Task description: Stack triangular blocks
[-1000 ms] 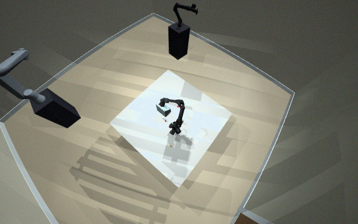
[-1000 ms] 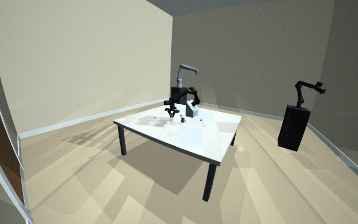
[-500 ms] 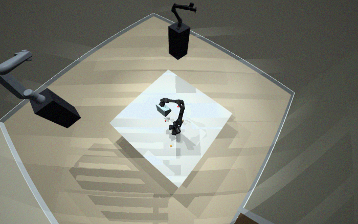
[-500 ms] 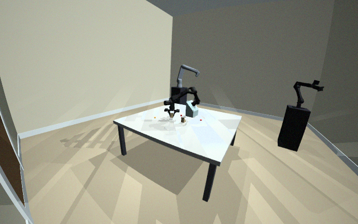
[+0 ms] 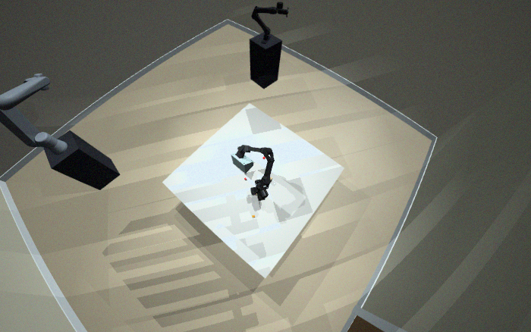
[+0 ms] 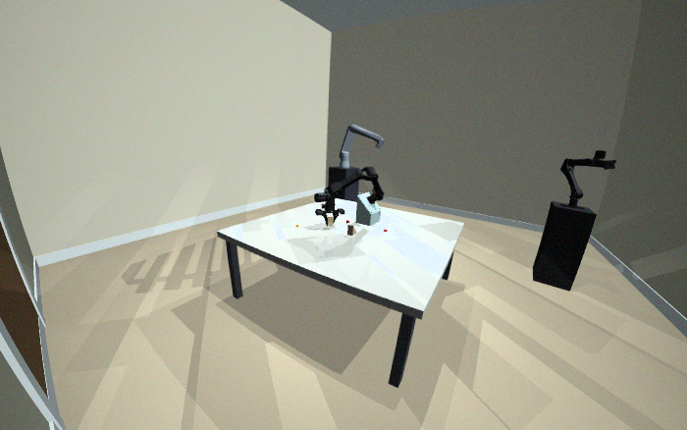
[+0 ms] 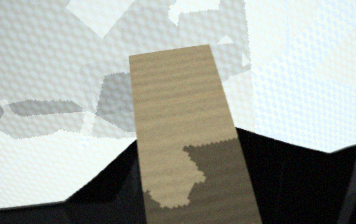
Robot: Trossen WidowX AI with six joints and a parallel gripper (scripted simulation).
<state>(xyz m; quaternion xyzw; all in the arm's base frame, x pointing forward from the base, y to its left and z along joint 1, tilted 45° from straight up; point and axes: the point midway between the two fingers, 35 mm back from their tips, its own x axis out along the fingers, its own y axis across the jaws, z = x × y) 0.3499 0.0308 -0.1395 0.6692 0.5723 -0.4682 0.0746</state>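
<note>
My gripper tip is 10 mm below the tan block. The rest, counted from my gripper tip: red cube (200 mm behind, 30 mm below); then orange cube (190 mm to the right, 120 mm ahead, 30 mm below).
</note>
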